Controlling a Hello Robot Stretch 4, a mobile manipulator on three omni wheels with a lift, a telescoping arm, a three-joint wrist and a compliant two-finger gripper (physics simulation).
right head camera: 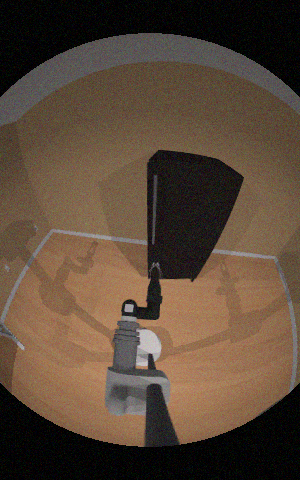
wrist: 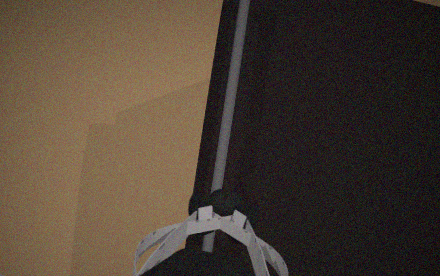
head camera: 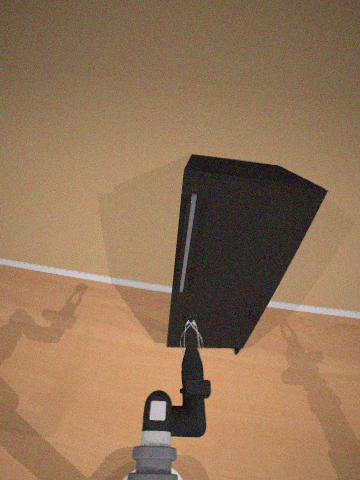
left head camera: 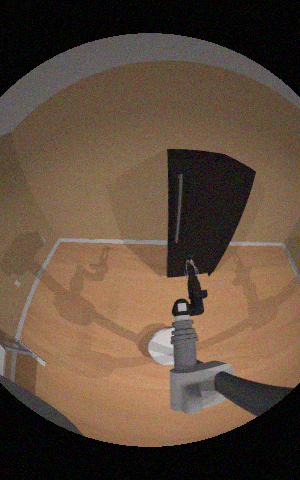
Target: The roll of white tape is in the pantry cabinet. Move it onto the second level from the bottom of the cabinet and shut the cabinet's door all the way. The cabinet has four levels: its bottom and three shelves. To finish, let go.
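Frame: origin at the robot's base, x ahead, y left, z up, level; metres.
Where they show: gripper, fingertip midpoint: (right head camera: 155,255) (wrist: 225,206) (head camera: 190,310) (left head camera: 187,253); robot's base, origin of the base link: (right head camera: 140,345) (left head camera: 168,345).
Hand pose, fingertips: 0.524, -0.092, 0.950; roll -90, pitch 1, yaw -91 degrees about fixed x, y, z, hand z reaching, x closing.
Note:
Things, the pixels of their centre, and the offset from my fingertips, as dx, dy, dz. "spot": a spot on its surface instead. Level surfaces: height alone.
- black pantry cabinet, surface spot: (head camera: 235,165) spot: +0.630, -0.227, +0.422
- long grey handle, surface spot: (wrist: 231,90) (head camera: 188,243) (right head camera: 153,209) (left head camera: 179,208) spot: +0.220, +0.020, +0.152
- wooden floor, its level: dz -0.978
The black pantry cabinet (head camera: 235,165) (right head camera: 187,156) stands against the wall. Its door (head camera: 240,250) (left head camera: 212,215) (right head camera: 190,215) (wrist: 340,125) looks flush with the cabinet front; a very small gap cannot be ruled out. The long grey handle (head camera: 188,242) (left head camera: 178,210) (right head camera: 154,210) (wrist: 231,90) runs upright near the door's left edge. My gripper (head camera: 190,319) (left head camera: 189,261) (right head camera: 155,265) (wrist: 225,206) is shut with its pads together and nothing between them. It is in front of the door's lower left part, and crosses over the handle's lower end in the wrist view. The roll of white tape does not show; the closed cabinet hides its inside.
The tan wall (head camera: 90,125) with a white baseboard (head camera: 85,274) is behind the cabinet. The wooden floor (head camera: 100,360) carries shadows of the arm. A white round part (left head camera: 161,345) (right head camera: 150,345) shows below the arm. A pale framed object (left head camera: 25,350) stands at the far left.

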